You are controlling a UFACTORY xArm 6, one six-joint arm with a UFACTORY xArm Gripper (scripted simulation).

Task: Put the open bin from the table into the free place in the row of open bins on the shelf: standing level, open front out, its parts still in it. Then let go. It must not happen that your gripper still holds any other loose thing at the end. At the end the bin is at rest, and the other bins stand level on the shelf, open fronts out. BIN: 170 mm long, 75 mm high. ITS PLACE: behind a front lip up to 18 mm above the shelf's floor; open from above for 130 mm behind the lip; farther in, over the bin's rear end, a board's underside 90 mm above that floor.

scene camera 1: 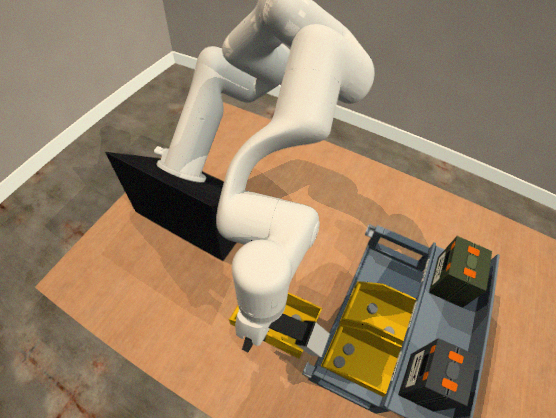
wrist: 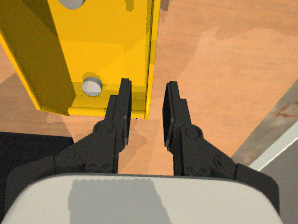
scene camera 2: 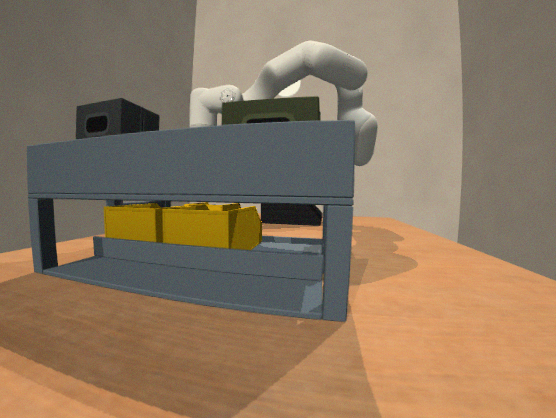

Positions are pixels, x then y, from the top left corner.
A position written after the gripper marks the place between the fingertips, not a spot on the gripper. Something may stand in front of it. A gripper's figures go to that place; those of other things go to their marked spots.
Scene:
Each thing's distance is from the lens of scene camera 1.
gripper point(scene camera 1: 262, 329): 69 cm
yellow open bin point(scene camera 1: 306, 310): 76 cm
dark grey box point(scene camera 1: 440, 372): 60 cm
yellow open bin point(scene camera 1: 373, 360): 79 cm

